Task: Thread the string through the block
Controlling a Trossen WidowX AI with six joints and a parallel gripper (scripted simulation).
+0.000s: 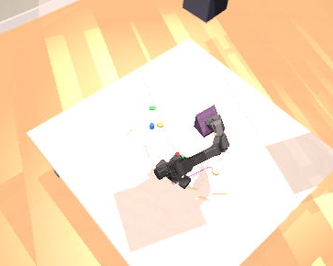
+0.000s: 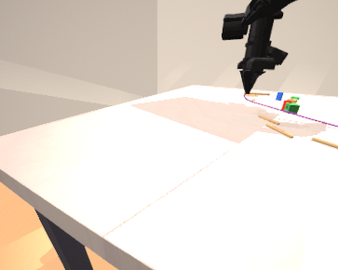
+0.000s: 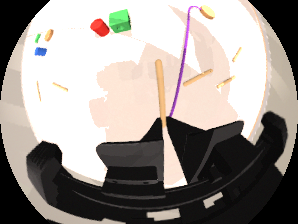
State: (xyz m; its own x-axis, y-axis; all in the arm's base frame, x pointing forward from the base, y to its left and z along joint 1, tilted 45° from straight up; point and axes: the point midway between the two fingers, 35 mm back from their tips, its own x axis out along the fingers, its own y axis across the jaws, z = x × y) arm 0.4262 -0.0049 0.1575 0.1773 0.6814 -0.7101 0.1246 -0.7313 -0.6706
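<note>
Right now the green cube is 160 mm behind my gripper tip, 70 mm to the right of it and 40 mm below it. Also, from my gripper tip: round wooden button 230 mm behind, 110 mm to the left, 50 mm below; thin wooden stick 10 mm behind; red piece 150 mm behind, 100 mm to the right, 40 mm below.
</note>
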